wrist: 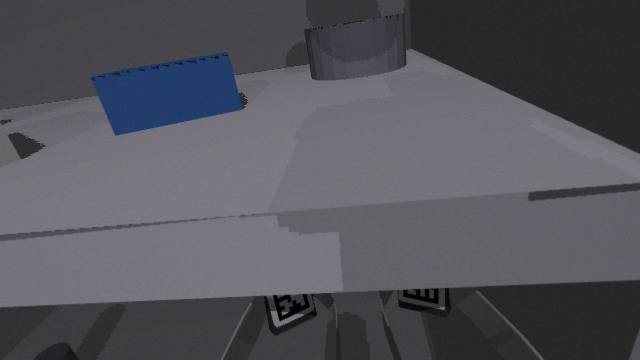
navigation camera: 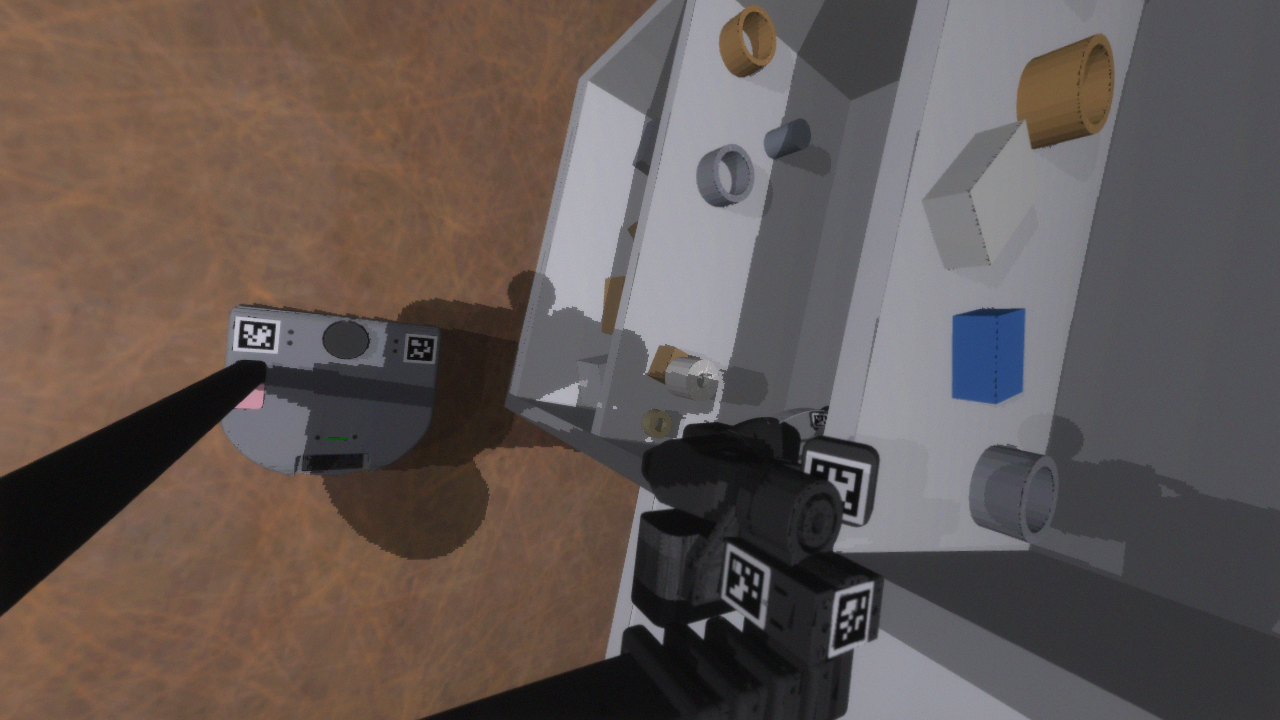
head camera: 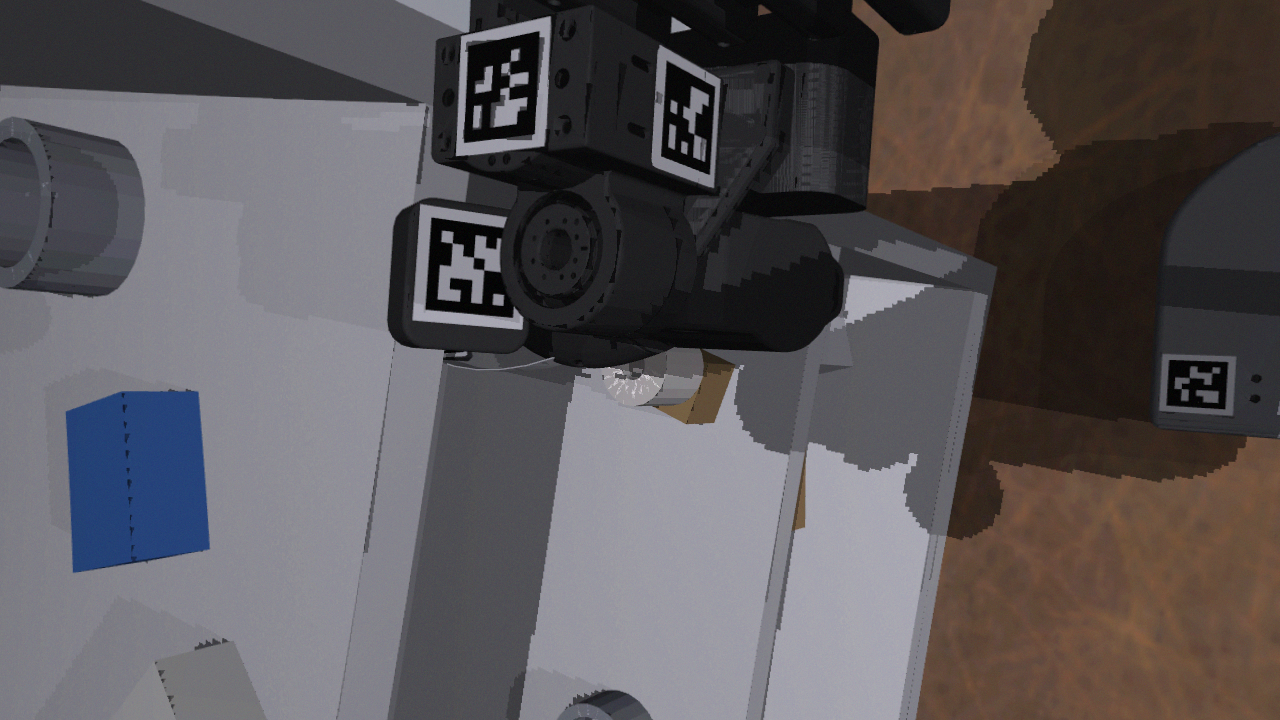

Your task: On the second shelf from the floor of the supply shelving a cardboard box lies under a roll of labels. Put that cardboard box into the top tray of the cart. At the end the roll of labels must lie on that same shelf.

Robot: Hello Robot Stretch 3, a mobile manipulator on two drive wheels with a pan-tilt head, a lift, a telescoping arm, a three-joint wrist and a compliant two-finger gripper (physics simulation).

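Pixels of known places: robot's base at its link origin: (navigation camera: 345, 338).
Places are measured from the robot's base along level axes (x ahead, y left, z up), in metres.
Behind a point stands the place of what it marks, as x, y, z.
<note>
The roll of labels (head camera: 640, 385) @[0.028, -0.487, 0.644] (navigation camera: 693, 375) @[0.019, -0.474, 0.644], whitish, lies on the tan cardboard box (head camera: 702, 397) @[0.037, -0.467, 0.572] (navigation camera: 662, 359) @[0.037, -0.467, 0.561] near the end of a low shelf of the grey supply shelving (head camera: 267, 269) @[-0.032, -0.492, 0.991] (navigation camera: 880, 310) @[0.114, -0.400, 0.990]. In the head view my wrist (head camera: 626, 259) @[-0.019, -0.174, 1.092] (navigation camera: 780, 496) @[-0.010, -0.177, 1.085] covers part of both. My gripper (wrist: 346, 241) @[-0.024, -0.455, 0.927] is higher, in front of the edge of an upper shelf board. Its fingertips are hidden behind that edge. The fingers stand apart and I see nothing between them.
On the upper shelf stand a blue box (head camera: 136, 479) @[0.085, -0.540, 1.026] (navigation camera: 987, 355) @[0.087, -0.539, 1.023] (wrist: 167, 94) and a grey roll (head camera: 62, 206) @[-0.063, -0.620, 1.033] (navigation camera: 1013, 492) @[-0.057, -0.621, 1.031] (wrist: 355, 46). Further along are a pale box (navigation camera: 977, 197) @[0.222, -0.455, 1.031], tan rolls (navigation camera: 1066, 92) @[0.364, -0.598, 1.032] and a grey ring (navigation camera: 725, 175). My base (navigation camera: 330, 387) @[-0.090, 0.018, 0.159] (head camera: 1222, 295) @[-0.093, -0.115, 0.160] stands on the brown floor.
</note>
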